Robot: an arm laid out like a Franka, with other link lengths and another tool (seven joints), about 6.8 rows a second.
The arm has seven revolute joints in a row. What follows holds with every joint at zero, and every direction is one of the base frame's. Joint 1 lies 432.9 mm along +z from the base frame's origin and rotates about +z. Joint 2 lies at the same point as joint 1 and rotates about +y. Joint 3 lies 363.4 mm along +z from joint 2 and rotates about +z. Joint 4 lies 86.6 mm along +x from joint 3 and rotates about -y. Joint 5 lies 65.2 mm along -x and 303.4 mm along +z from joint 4 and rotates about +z. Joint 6 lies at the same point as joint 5 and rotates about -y. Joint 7 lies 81.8 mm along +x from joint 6 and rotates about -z. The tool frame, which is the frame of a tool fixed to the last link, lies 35 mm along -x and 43 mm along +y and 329.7 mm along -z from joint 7; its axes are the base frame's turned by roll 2.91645, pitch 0 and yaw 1.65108 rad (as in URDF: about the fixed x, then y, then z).
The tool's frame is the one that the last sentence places.
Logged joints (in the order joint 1, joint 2, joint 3, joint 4, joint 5, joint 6, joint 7), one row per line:
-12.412 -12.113 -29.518 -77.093 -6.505 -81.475 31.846
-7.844 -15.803 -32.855 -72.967 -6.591 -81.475 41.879
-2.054 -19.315 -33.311 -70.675 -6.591 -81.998 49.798
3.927 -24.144 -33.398 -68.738 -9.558 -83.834 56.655
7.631 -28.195 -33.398 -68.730 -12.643 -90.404 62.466
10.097 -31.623 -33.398 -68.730 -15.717 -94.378 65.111
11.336 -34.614 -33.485 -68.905 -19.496 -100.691 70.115
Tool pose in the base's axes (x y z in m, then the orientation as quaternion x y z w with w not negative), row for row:
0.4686 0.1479 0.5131 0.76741 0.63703 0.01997 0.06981
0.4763 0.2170 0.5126 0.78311 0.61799 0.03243 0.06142
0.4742 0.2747 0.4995 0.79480 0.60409 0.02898 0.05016
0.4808 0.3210 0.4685 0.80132 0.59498 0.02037 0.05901
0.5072 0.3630 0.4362 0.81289 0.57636 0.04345 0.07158
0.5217 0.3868 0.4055 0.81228 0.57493 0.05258 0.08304
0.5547 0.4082 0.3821 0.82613 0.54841 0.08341 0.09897
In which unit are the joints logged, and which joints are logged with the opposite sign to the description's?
The joints are logged in degrees. Opposite sign: joint 2, joint 3, joint 6.
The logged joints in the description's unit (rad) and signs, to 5 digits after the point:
-0.21663 0.21141 0.51519 -1.34553 -0.11353 1.42201 0.55582
-0.13690 0.27581 0.57343 -1.27351 -0.11503 1.42201 0.73093
-0.03585 0.33711 0.58139 -1.23351 -0.11503 1.43114 0.86914
0.06854 0.42139 0.58291 -1.19970 -0.16682 1.46318 0.98882
0.13319 0.49210 0.58291 -1.19956 -0.22066 1.57785 1.09024
0.17623 0.55193 0.58291 -1.19956 -0.27431 1.64721 1.13640
0.19785 0.60413 0.58442 -1.20262 -0.34027 1.75739 1.22374

